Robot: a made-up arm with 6 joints.
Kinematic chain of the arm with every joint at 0, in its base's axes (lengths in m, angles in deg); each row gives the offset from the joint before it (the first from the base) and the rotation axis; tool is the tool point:
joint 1: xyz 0 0 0.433 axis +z
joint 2: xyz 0 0 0 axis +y
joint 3: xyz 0 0 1.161 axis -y
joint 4: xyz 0 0 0 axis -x
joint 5: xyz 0.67 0 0 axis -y
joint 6: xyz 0 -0.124 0 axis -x
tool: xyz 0 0 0
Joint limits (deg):
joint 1: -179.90..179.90
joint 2: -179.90..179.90
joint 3: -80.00..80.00
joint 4: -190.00..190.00
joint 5: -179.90..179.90
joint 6: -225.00..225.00
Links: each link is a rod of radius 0.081 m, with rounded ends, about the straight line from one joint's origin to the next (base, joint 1, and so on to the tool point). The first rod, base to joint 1, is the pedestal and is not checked.
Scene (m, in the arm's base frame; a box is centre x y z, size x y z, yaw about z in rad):
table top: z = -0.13
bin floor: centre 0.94 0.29 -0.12 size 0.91 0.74 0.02 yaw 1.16
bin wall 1: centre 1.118 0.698 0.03 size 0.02 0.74 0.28 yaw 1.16
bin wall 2: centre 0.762 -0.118 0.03 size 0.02 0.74 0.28 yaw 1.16
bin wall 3: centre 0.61 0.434 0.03 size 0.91 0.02 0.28 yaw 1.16
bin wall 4: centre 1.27 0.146 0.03 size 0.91 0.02 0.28 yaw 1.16
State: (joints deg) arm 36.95 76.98 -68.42 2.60 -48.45 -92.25
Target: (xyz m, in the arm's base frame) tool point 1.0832 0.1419 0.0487
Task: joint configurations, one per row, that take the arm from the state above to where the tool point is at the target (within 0.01 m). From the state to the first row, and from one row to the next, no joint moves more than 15 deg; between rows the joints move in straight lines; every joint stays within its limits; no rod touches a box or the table.
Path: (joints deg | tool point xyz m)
1: 27.07 69.42 -63.61 12.73 -49.27 -86.94 | 0.6336 0.1880 0.3327
2: 17.18 61.85 -58.80 22.86 -50.09 -81.63 | 0.7250 0.1046 0.3798
3: 7.30 54.29 -53.99 33.00 -50.90 -76.32 | 0.8034 -0.0019 0.4533
4: 14.23 59.69 -47.32 27.14 -50.94 -86.64 | 0.8611 0.1045 0.3617
5: 21.16 65.10 -40.64 21.28 -50.97 -96.97 | 0.8947 0.2224 0.2647
6: 28.09 70.50 -33.97 15.42 -51.00 -107.30 | 0.9022 0.3461 0.1636
7: 20.98 73.15 -26.79 13.14 -49.73 -99.77 | 0.9987 0.2536 0.1047
8: 13.86 75.79 -19.61 10.86 -48.45 -92.25 | 1.0832 0.1418 0.0488

